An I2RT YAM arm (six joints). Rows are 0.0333 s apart.
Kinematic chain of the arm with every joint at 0, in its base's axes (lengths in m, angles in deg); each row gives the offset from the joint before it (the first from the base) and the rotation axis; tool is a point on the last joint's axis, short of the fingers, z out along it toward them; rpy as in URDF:
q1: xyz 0 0 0.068 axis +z
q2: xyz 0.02 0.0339 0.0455 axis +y
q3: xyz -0.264 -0.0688 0 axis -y
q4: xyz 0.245 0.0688 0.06 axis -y
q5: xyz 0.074 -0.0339 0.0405 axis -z
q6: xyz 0.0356 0 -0.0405 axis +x
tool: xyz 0 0 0 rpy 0 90 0
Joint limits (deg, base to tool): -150..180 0..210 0..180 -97..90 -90..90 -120..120
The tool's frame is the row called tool.
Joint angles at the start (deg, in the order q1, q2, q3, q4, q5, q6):
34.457 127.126 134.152 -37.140 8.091 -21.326
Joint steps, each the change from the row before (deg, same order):
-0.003 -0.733 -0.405 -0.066 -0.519 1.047
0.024 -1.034 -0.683 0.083 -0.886 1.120
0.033 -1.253 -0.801 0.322 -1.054 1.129
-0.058 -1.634 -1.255 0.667 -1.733 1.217
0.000 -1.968 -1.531 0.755 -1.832 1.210
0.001 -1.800 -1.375 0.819 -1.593 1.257
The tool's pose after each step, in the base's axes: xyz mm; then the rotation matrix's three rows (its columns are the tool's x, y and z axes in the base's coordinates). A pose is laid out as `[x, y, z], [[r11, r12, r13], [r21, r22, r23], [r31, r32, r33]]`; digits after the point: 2 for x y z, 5 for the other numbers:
[420.49, 282.81, 362.48], [[-0.22329, -0.57991, 0.78348], [-0.56986, 0.72977, 0.37774], [-0.79082, -0.36213, -0.49342]]
[416.81, 281.20, 367.40], [[-0.22539, -0.58501, 0.77908], [-0.55019, 0.73637, 0.39377], [-0.80404, -0.33989, -0.48784]]
[412.40, 279.31, 373.79], [[-0.22306, -0.59092, 0.77528], [-0.52717, 0.74211, 0.41396], [-0.81996, -0.31637, -0.47705]]
[407.21, 276.44, 381.19], [[-0.21679, -0.60322, 0.76755], [-0.49870, 0.74434, 0.44413], [-0.83923, -0.28649, -0.46219]]
[400.48, 273.20, 389.71], [[-0.20830, -0.61751, 0.75848], [-0.46889, 0.74362, 0.47663], [-0.85834, -0.25636, -0.44444]]
[394.24, 270.13, 397.66], [[-0.20102, -0.62897, 0.75099], [-0.43840, 0.74334, 0.50522], [-0.87601, -0.22767, -0.42516]]

